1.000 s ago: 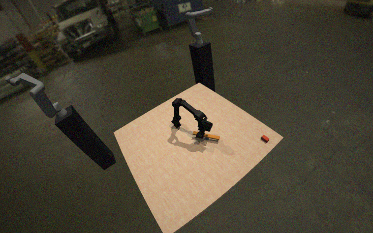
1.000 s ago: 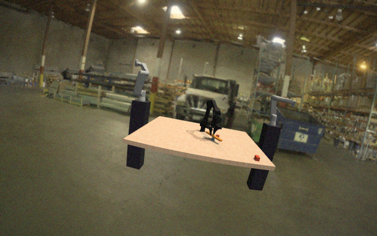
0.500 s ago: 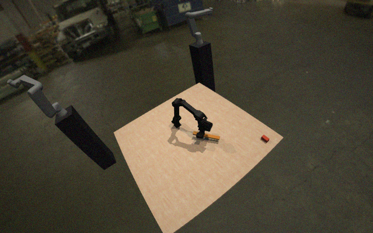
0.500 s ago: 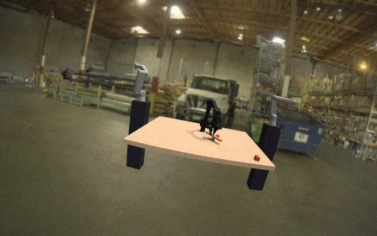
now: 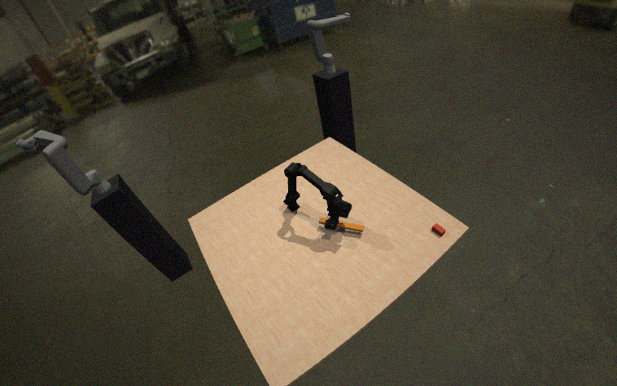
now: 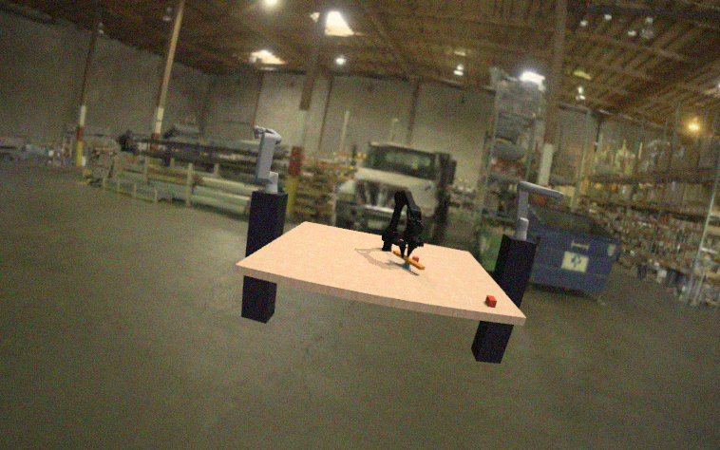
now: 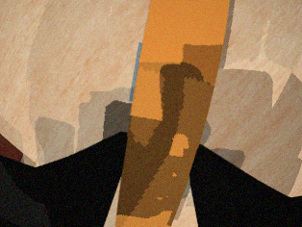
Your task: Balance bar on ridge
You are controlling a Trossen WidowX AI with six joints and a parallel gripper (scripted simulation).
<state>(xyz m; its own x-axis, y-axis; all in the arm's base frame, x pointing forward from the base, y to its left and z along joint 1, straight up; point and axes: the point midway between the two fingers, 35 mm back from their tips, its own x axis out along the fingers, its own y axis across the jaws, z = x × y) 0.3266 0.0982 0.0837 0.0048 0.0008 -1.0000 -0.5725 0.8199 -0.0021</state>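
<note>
Now: gripper tip 2 cm to the right of the orange bar and 2 cm short of it. From my gripper tip the other things lie so: red block: 41 cm ahead, 40 cm to the left, 3 cm below; red cube: 14 cm behind, 7 cm to the left, 3 cm below.
</note>
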